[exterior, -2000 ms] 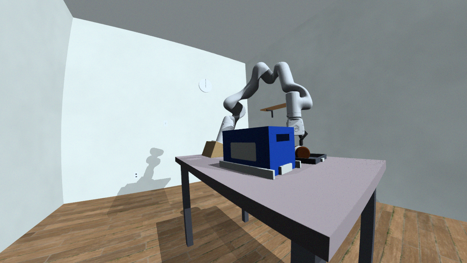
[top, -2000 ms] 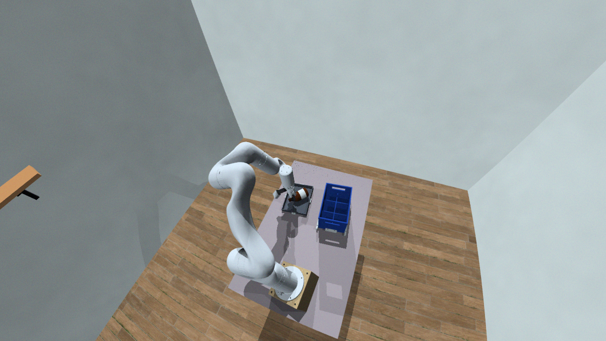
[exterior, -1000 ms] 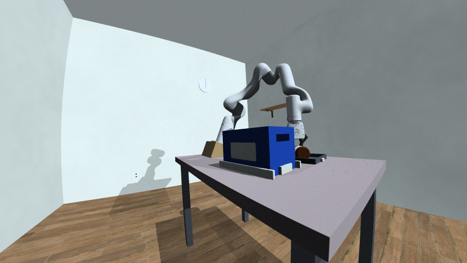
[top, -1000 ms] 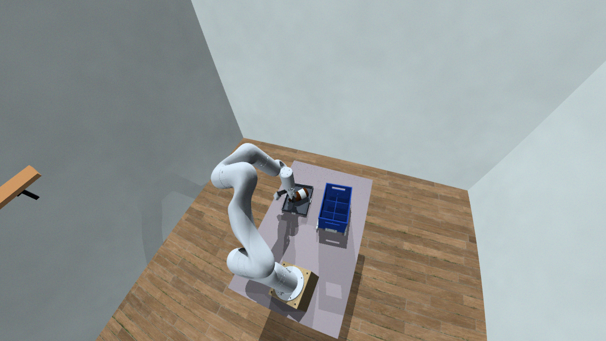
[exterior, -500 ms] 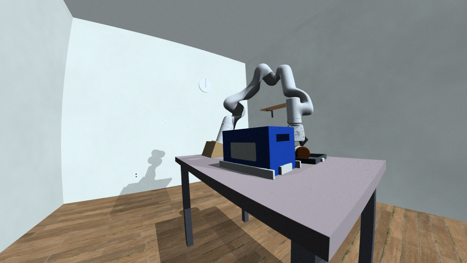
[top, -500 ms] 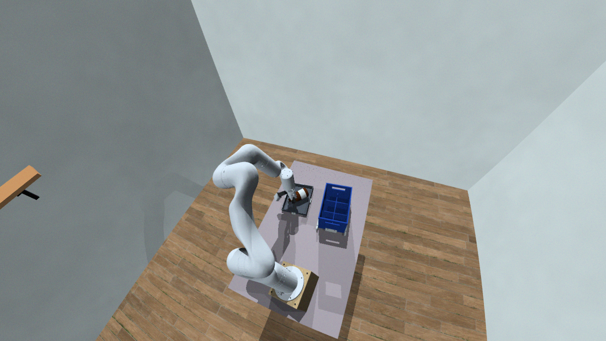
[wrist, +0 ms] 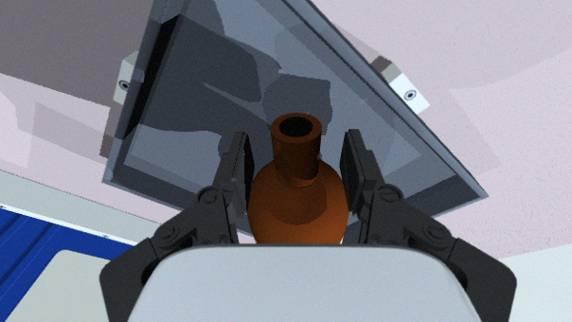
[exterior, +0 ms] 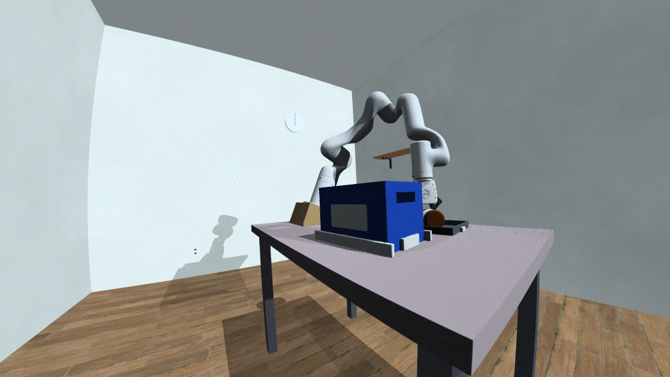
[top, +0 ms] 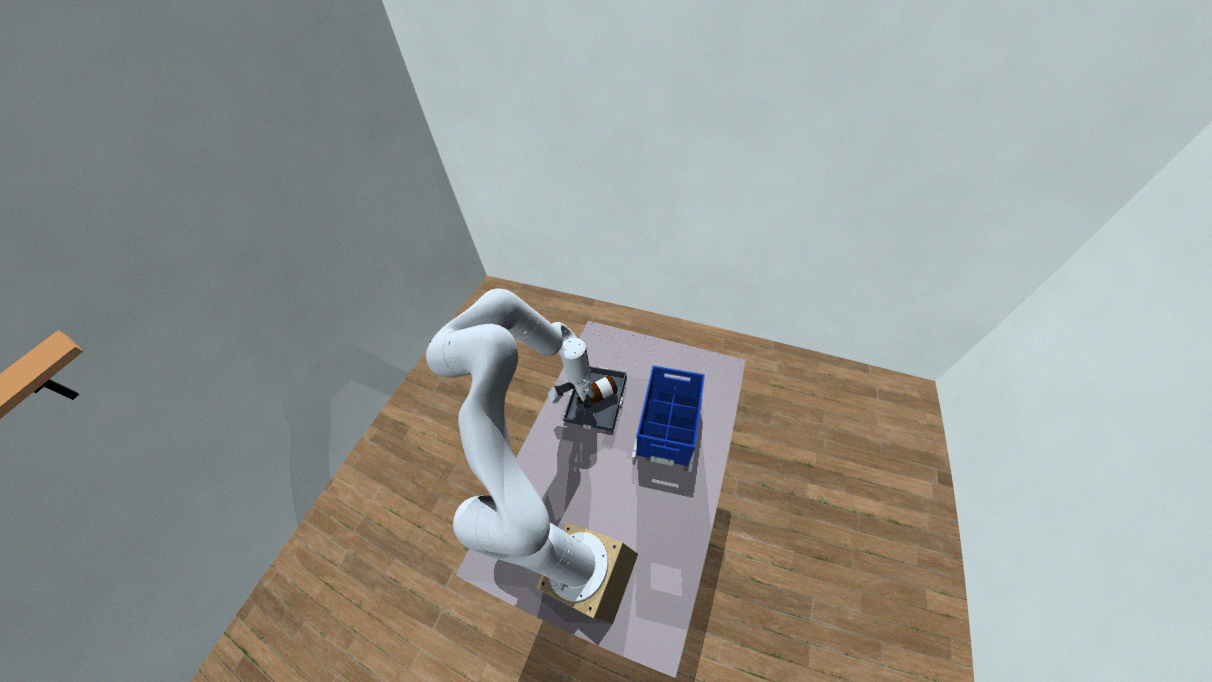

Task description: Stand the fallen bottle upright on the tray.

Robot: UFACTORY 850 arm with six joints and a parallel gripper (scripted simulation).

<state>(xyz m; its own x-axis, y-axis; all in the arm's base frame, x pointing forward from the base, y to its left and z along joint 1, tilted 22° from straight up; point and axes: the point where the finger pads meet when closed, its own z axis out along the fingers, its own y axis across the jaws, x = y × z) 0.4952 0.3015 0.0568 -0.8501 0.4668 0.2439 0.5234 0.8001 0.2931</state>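
My gripper is now 4 cm short of the brown bottle and 3 cm to the left of it. Round my hand: blue crate: 7 cm ahead, 32 cm to the right, 4 cm above; then dark grey tray: 4 cm ahead, 3 cm to the right, 3 cm below.
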